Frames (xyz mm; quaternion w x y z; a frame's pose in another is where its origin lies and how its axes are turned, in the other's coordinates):
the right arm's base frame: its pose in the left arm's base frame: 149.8 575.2 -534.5 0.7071 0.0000 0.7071 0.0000
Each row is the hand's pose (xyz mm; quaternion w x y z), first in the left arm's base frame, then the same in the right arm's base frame.
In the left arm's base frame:
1: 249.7 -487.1 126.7 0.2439 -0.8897 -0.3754 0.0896
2: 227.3 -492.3 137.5 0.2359 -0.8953 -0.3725 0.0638
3: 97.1 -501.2 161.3 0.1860 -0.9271 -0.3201 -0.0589
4: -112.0 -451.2 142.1 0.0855 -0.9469 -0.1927 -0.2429
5: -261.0 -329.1 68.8 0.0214 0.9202 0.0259 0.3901
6: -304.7 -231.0 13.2 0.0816 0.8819 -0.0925 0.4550
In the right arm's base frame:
1: -661.2 -1062.3 99.9 0.0930 0.6925 0.4379 0.5658
2: -672.0 -1067.5 77.5 0.0966 0.6782 0.4302 0.5879
3: -695.8 -1076.4 -52.7 0.0948 0.6139 0.3579 0.6972
4: -676.6 -1026.4 -261.8 0.0758 0.4978 0.1967 0.8413
5: -603.3 -904.3 -410.8 0.0334 0.3748 0.0032 0.9265
6: -547.7 -806.2 -454.5 0.0077 -0.3019 0.1231 -0.9453

